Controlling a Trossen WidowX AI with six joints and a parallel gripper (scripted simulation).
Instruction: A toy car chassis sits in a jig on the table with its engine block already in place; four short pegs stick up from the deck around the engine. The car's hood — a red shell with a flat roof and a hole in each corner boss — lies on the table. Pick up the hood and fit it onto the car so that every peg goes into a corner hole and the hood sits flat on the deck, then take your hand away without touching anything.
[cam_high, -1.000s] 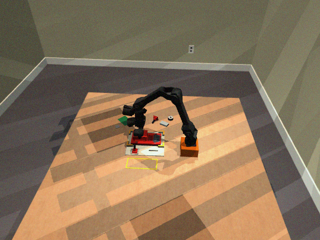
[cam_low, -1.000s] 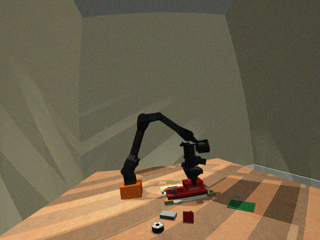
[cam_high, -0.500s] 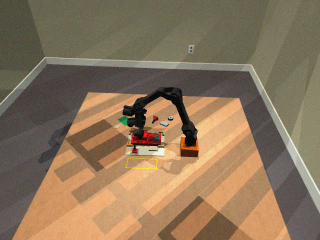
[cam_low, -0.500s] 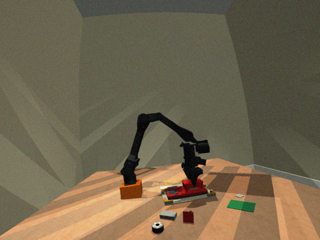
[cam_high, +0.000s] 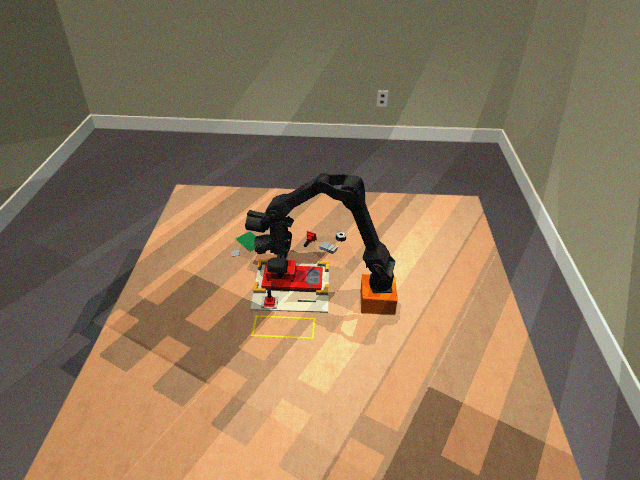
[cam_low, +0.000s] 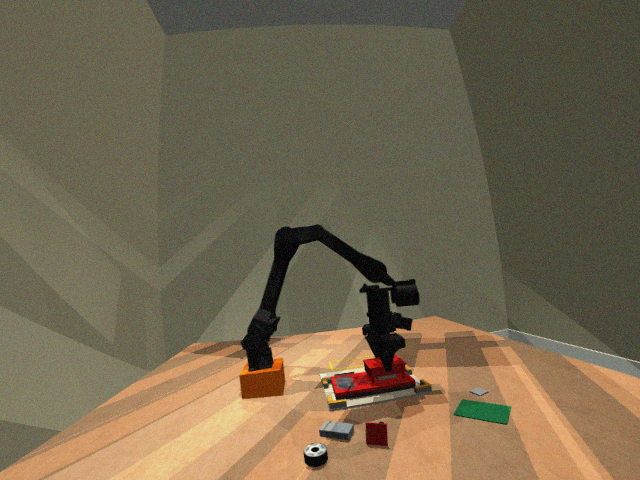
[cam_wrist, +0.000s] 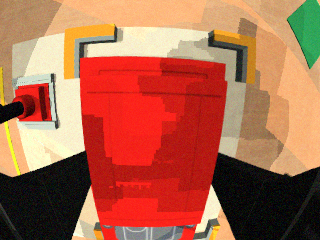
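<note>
The grey engine block lies 3 cm below my gripper tip. The rest, counted from my gripper tip: white jig: 3 cm behind, 2 cm to the left, 4 cm below; then red hood: 1 cm above; then small grey tile: 16 cm ahead, 16 cm to the right, 5 cm below.
</note>
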